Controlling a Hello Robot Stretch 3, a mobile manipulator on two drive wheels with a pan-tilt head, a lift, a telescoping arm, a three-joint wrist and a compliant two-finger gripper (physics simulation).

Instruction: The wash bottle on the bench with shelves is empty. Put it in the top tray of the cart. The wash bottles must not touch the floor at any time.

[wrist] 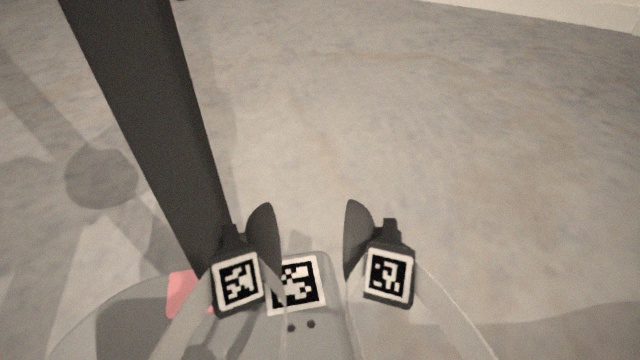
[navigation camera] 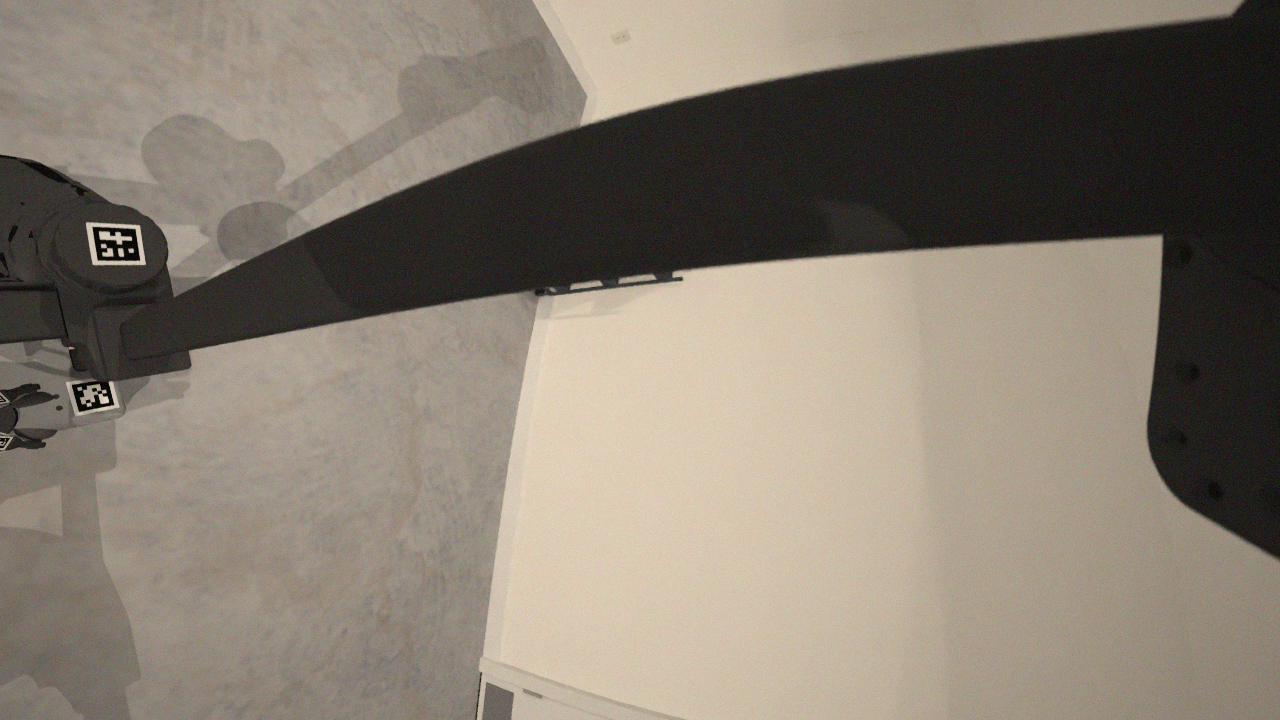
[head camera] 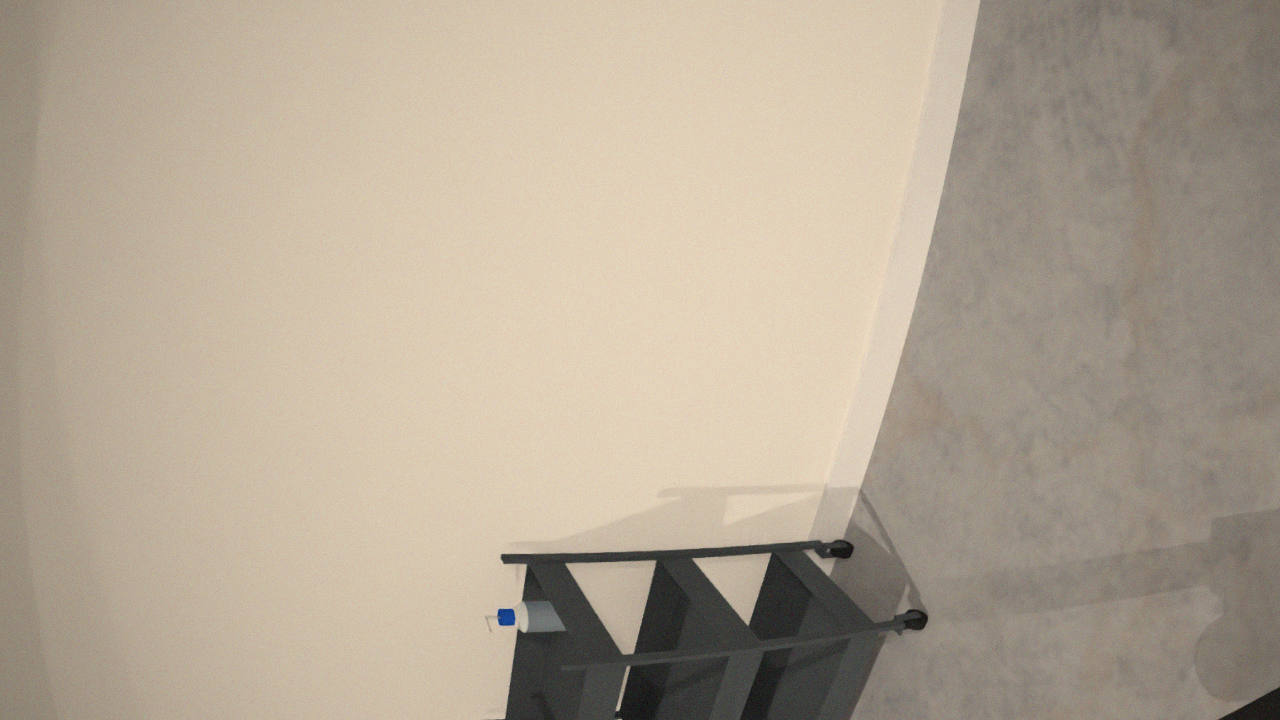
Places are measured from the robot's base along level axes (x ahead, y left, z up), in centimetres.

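Where they show: gripper, fingertip midpoint: (navigation camera: 51,414).
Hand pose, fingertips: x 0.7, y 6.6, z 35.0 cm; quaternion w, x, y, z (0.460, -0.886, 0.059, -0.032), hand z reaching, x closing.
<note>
After its pixels a point has its place.
The dark grey cart (head camera: 662,553) @(x -11.2, y 178.4, z 45.7 cm) (navigation camera: 617,285) @(x -11.7, y 178.0, z 46.5 cm) stands against the wall, low in the head view, where it appears sideways and cut off by the lower edge. A wash bottle (head camera: 541,617) @(x -21.9, y 169.9, z 73.7 cm) with a blue cap stands upright in its top tray (head camera: 586,608) @(x -19.8, y 164.6, z 67.2 cm). In the navigation view a small part of the cart shows below the robot's dark arm. My gripper (wrist: 309,228) @(x 0.6, y 6.6, z 35.0 cm) (navigation camera: 13,417) is open and empty, above the floor. The bench with shelves and the wash bottle on it do not show.
A pale wall (head camera: 402,313) @(x 29.2, y 159.5, z 100.6 cm) with a white baseboard (head camera: 904,241) @(x 47.8, y 147.4, z 7.0 cm) borders the grey floor (head camera: 1118,313) @(x 26.2, y 97.7, z 0.0 cm). The robot's dark arm (navigation camera: 716,179) @(x -6.7, y 11.6, z 123.1 cm) crosses the navigation view. A white door frame (navigation camera: 572,694) @(x 139.1, y 93.3, z 46.8 cm) shows at its lower edge. A wall outlet (navigation camera: 621,37) @(x -170.8, y 235.1, z 40.2 cm) is near its top.
</note>
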